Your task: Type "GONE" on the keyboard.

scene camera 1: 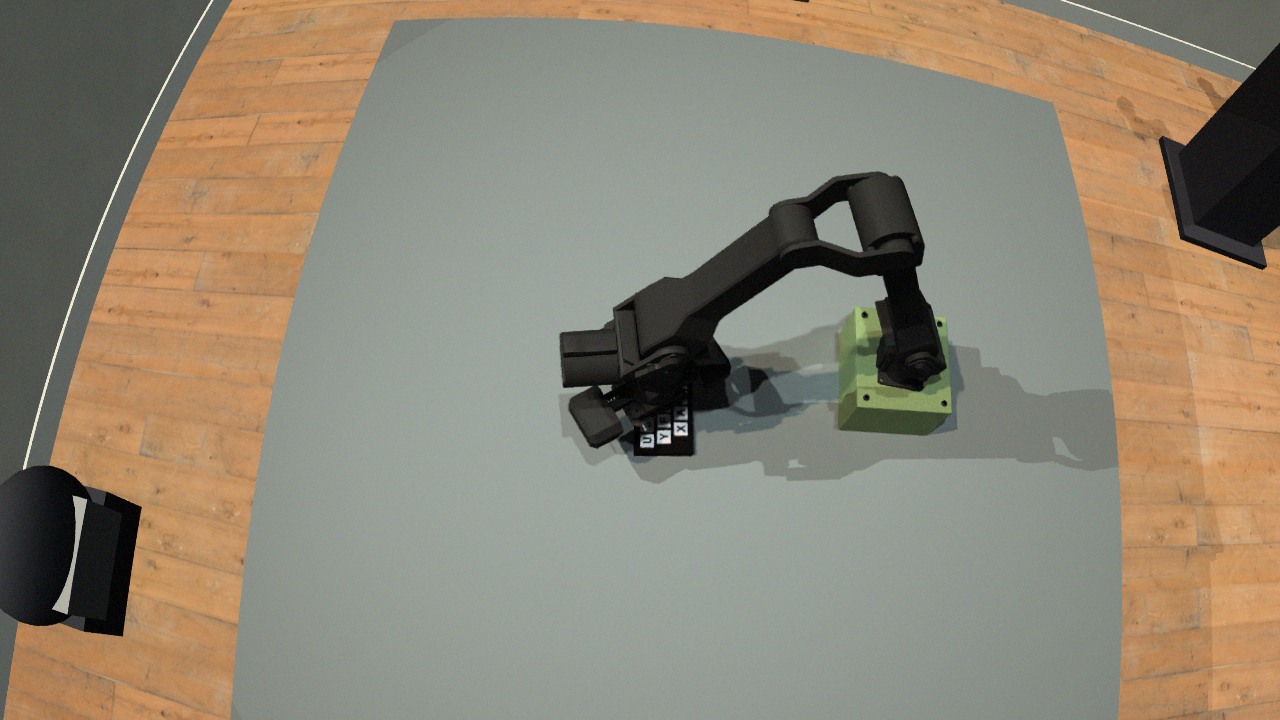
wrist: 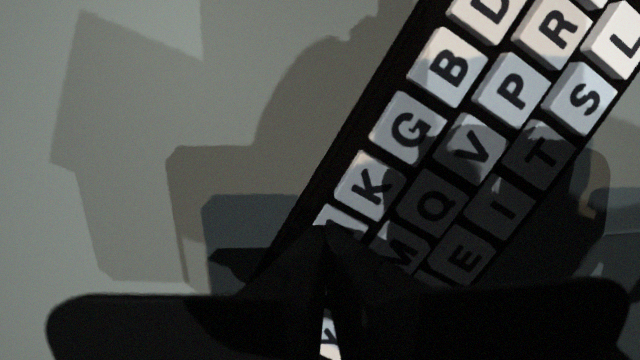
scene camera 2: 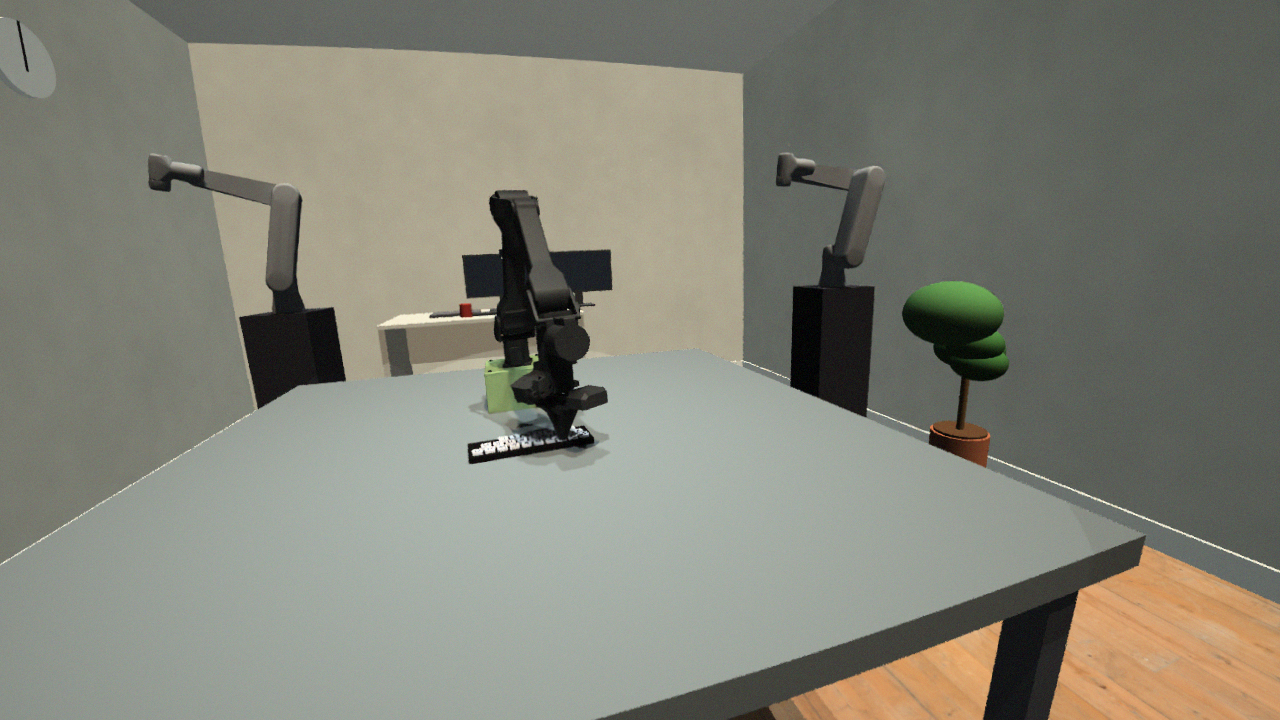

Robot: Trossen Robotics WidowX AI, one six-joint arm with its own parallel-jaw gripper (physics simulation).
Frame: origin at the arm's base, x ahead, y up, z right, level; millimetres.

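Seen in the pictures: gripper, fingertip midpoint: (scene camera 1: 644, 411) (wrist: 323, 237) (scene camera 2: 563, 439); arm's base at its link origin: (scene camera 1: 901, 364) (scene camera 2: 518, 363).
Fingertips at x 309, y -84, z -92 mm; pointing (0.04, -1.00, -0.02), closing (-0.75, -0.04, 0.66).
Note:
Offsets run from my fingertips to a thing's middle. Level surfaces: height alone.
The black keyboard @(dy -4, dx -13, dz +58 mm) (scene camera 1: 687, 445) (scene camera 2: 501, 448) (wrist: 372, 95) lies on the table, with white letter keys in slanting rows in the wrist view. The G key @(dy +2, dx +5, dz +44 mm) (wrist: 409, 127) and the E key @(dy +2, dx -40, dz +26 mm) (wrist: 462, 256) show, the E key in shadow. No O or N can be read. My gripper (scene camera 2: 563, 435) (wrist: 323, 237) is shut and empty, pointing down at the keyboard. In the wrist view its tips cover part of a light key @(dy -2, dx -2, dz +3 mm) (wrist: 336, 220) beside the K key @(dy +2, dx +2, dz +24 mm) (wrist: 370, 186); that key's letter is hidden. Whether the tips touch it I cannot tell.
The arm's green base block (scene camera 1: 886, 417) (scene camera 2: 501, 389) stands on the grey table @(dy -12 mm) (scene camera 1: 501, 582) (scene camera 2: 402, 573) behind the keyboard. Two grey arms (scene camera 2: 282, 237) (scene camera 2: 861, 214) on dark pedestals and a potted plant (scene camera 2: 953, 313) stand beyond the table.

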